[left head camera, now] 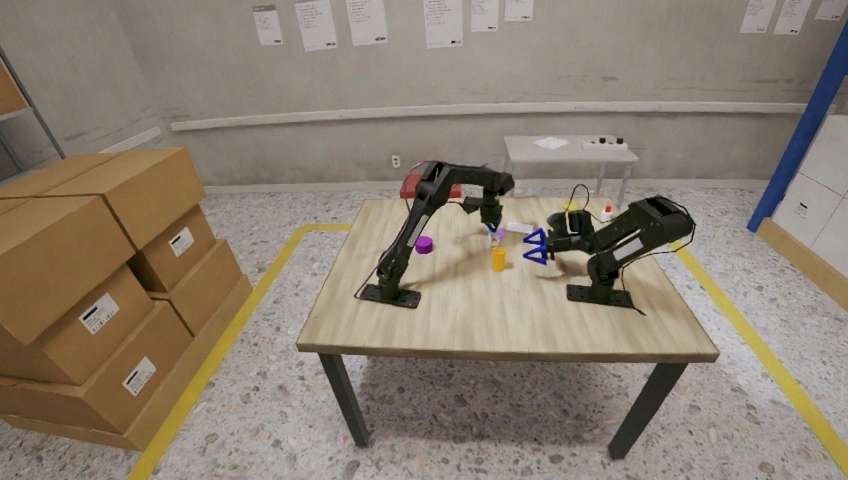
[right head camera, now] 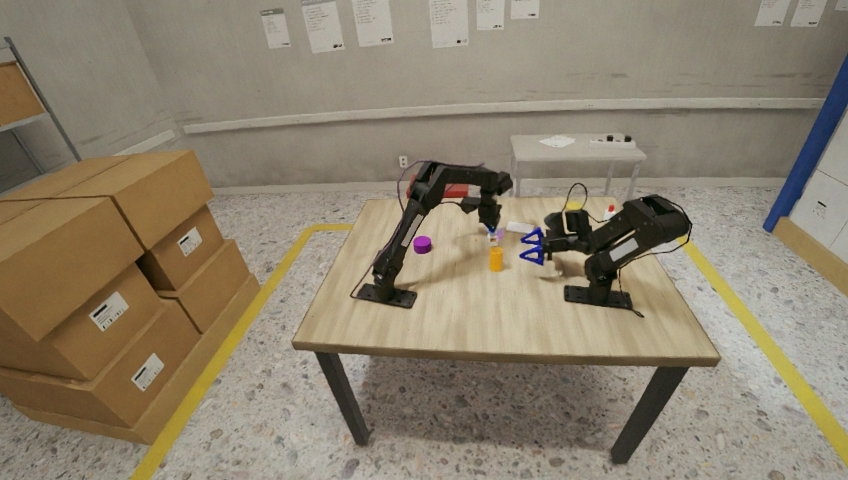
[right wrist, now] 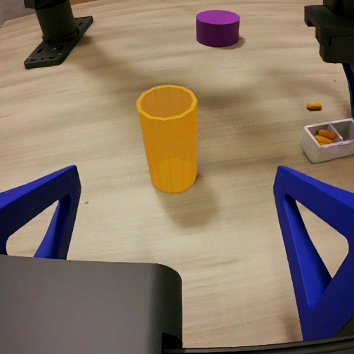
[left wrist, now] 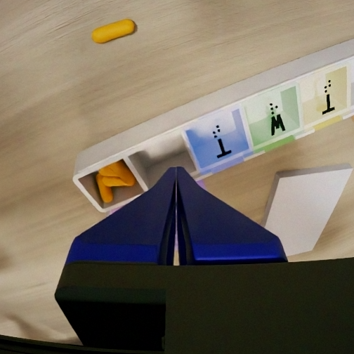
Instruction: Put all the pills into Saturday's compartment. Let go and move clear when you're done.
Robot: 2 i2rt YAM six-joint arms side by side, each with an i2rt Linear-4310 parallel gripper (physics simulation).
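Frame: origin at the left arm's base, x right, y back, z down, level; metres.
Where they show: left gripper, fingertip midpoint: [left head camera: 493, 232] [right head camera: 492, 232]; right gripper, fingertip midpoint: [left head camera: 522, 248] [right head camera: 520, 248]; left arm's base, origin of the base link: [left head camera: 390, 296] [right head camera: 386, 296]; right arm's base, origin of the base link: [left head camera: 598, 296] [right head camera: 596, 298].
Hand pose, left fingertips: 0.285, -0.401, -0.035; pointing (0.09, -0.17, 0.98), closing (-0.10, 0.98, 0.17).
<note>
Each offset is from my left fingertips to the centre of the thing, as dx, dy, dz. "*": to the spot under its first point.
The white pill organizer {* +0.006, +0.048, +0.016} [left head camera: 493, 242] [right head camera: 492, 240] [left wrist: 135, 140] [right wrist: 314, 148] lies on the table. In the left wrist view its left end compartment is open and holds several orange pills [left wrist: 116, 175] [right wrist: 326, 135]. The compartment beside it is open and looks empty; lids T, W, T follow, shut. The organizer's far end, with Saturday's compartment, is out of that view. One loose pill [left wrist: 113, 31] [right wrist: 314, 106] lies on the table. My left gripper [left head camera: 491, 229] [right head camera: 491, 230] [left wrist: 175, 178] is shut and empty, its tips over the second compartment. My right gripper [left head camera: 526, 248] [right head camera: 521, 248] [right wrist: 176, 176] is open and empty.
An orange bottle {+0.040, +0.175, -0.005} [left head camera: 498, 259] [right head camera: 495, 259] [right wrist: 168, 145] stands upright before my right gripper. A purple cap {-0.254, +0.119, +0.016} [left head camera: 423, 244] [right head camera: 422, 244] [right wrist: 217, 28] lies left of it. A white slab {+0.098, -0.100, +0.032} [left head camera: 520, 227] [left wrist: 307, 210] lies beside the organizer. A red-capped bottle {+0.452, -0.246, +0.003} [left head camera: 606, 214] [right head camera: 609, 212] stands at the back right.
</note>
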